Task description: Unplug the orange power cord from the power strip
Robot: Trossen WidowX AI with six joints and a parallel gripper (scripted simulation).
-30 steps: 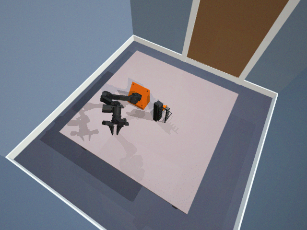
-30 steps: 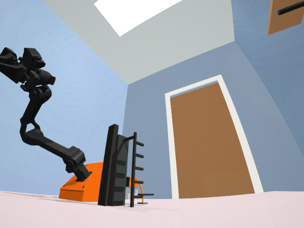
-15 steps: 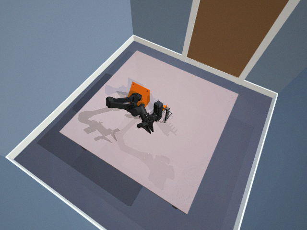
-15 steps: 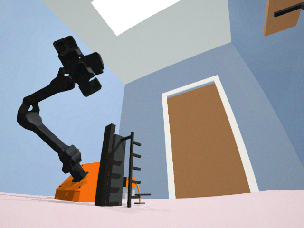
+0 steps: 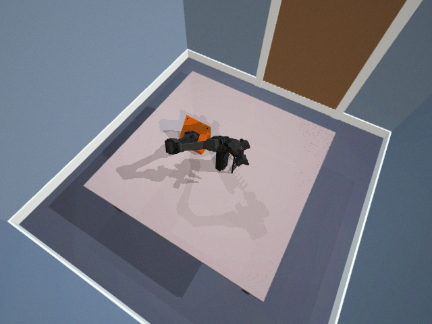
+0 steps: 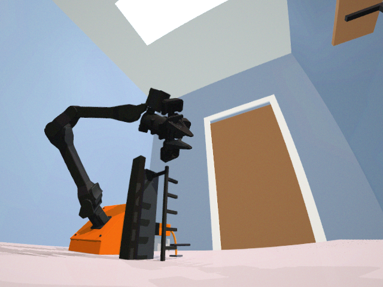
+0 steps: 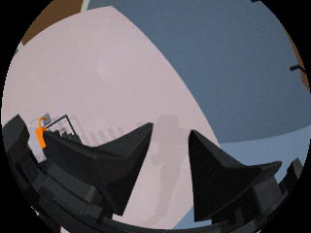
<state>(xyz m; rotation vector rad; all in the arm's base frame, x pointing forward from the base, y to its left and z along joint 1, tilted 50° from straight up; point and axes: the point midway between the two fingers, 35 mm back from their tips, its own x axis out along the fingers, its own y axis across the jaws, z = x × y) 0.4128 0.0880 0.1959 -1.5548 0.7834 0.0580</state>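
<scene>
The orange plug lies 17 cm behind my gripper tip, 10 cm to the left of it and 19 cm below it. Round my gripper tip: thin dark rack (10 cm behind, 3 cm to the left, 15 cm below).
</scene>
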